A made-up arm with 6 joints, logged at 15 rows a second.
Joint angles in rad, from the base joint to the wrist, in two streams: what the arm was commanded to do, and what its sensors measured. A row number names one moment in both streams.
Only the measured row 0 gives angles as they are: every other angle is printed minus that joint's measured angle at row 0.
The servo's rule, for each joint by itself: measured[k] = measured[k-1] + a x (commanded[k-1-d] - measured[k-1]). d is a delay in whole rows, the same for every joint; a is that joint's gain. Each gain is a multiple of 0.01, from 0.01 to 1. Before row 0 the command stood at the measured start. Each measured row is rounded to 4 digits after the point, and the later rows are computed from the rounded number. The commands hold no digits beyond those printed.
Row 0, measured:
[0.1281, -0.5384, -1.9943, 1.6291, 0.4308, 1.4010]
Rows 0 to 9, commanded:
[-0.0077, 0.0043, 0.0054, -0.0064, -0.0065, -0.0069]
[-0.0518, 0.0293, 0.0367, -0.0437, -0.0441, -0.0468]
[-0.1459, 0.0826, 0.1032, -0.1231, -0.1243, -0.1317]
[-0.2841, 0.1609, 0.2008, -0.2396, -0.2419, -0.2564]
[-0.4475, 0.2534, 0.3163, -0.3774, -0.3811, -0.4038]
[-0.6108, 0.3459, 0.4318, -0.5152, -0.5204, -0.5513]
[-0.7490, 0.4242, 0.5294, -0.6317, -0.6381, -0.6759]
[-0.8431, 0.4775, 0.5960, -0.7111, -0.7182, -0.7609]
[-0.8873, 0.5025, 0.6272, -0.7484, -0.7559, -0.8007]
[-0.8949, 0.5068, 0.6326, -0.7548, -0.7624, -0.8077]
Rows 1 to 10, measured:
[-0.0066, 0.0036, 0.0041, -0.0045, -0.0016, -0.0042]
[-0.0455, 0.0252, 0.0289, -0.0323, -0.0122, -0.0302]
[-0.1318, 0.0734, 0.0854, -0.0968, -0.0402, -0.0921]
[-0.2628, 0.1469, 0.1731, -0.1982, -0.0906, -0.1923]
[-0.4216, 0.2364, 0.2819, -0.3254, -0.1632, -0.3213]
[-0.5843, 0.3284, 0.3958, -0.4602, -0.2525, -0.4616]
[-0.7259, 0.4089, 0.4973, -0.5820, -0.3489, -0.5923]
[-0.8267, 0.4665, 0.5723, -0.6737, -0.4412, -0.6951]
[-0.8788, 0.4967, 0.6140, -0.7267, -0.5199, -0.7595]
[-0.8926, 0.5052, 0.6281, -0.7467, -0.5805, -0.7889]
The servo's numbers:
d 0
a 0.86 0.84 0.76 0.71 0.25 0.61

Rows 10 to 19, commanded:
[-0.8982, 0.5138, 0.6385, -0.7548, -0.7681, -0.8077]
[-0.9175, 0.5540, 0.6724, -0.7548, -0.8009, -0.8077]
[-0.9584, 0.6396, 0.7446, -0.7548, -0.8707, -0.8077]
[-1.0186, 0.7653, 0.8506, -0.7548, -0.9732, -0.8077]
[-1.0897, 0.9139, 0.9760, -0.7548, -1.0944, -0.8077]
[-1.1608, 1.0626, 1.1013, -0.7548, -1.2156, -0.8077]
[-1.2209, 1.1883, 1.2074, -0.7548, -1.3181, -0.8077]
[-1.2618, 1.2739, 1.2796, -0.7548, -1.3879, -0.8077]
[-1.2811, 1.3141, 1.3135, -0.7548, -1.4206, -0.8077]
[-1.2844, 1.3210, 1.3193, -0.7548, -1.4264, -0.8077]
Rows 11 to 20, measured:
[-0.8974, 0.5124, 0.6360, -0.7525, -0.6274, -0.8004]
[-0.9147, 0.5473, 0.6637, -0.7541, -0.6708, -0.8049]
[-0.9523, 0.6248, 0.7252, -0.7546, -0.7208, -0.8066]
[-1.0093, 0.7428, 0.8205, -0.7547, -0.7839, -0.8073]
[-1.0784, 0.8865, 0.9387, -0.7548, -0.8615, -0.8075]
[-1.1493, 1.0344, 1.0623, -0.7548, -0.9500, -0.8076]
[-1.2109, 1.1637, 1.1726, -0.7548, -1.0420, -0.8077]
[-1.2547, 1.2563, 1.2539, -0.7548, -1.1285, -0.8077]
[-1.2774, 1.3049, 1.2992, -0.7548, -1.2015, -0.8077]
[-1.2834, 1.3184, 1.3145, -0.7548, -1.2577, -0.8077]

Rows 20 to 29, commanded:
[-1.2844, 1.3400, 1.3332, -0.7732, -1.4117, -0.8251]
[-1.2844, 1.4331, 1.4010, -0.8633, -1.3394, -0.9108]
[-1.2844, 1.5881, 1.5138, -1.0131, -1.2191, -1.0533]
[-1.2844, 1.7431, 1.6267, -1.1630, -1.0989, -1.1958]
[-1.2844, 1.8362, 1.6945, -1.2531, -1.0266, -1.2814]
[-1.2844, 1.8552, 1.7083, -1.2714, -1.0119, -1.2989]
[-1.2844, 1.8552, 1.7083, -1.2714, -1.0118, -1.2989]
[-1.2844, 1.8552, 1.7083, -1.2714, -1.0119, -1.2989]
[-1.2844, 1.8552, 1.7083, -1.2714, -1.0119, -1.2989]
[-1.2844, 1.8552, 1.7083, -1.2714, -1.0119, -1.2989]
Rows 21 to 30, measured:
[-1.2843, 1.3365, 1.3287, -0.7679, -1.2962, -0.8183]
[-1.2844, 1.4176, 1.3836, -0.8356, -1.3070, -0.8747]
[-1.2844, 1.5608, 1.4826, -0.9616, -1.2850, -0.9836]
[-1.2844, 1.7139, 1.5921, -1.1046, -1.2385, -1.1130]
[-1.2844, 1.8166, 1.6699, -1.2100, -1.1855, -1.2157]
[-1.2844, 1.8490, 1.6991, -1.2536, -1.1421, -1.2665]
[-1.2844, 1.8542, 1.7061, -1.2662, -1.1095, -1.2863]
[-1.2844, 1.8550, 1.7078, -1.2699, -1.0851, -1.2940]
[-1.2844, 1.8552, 1.7082, -1.2710, -1.0668, -1.2970]
[-1.2844, 1.8552, 1.7083, -1.2713, -1.0531, -1.2982]

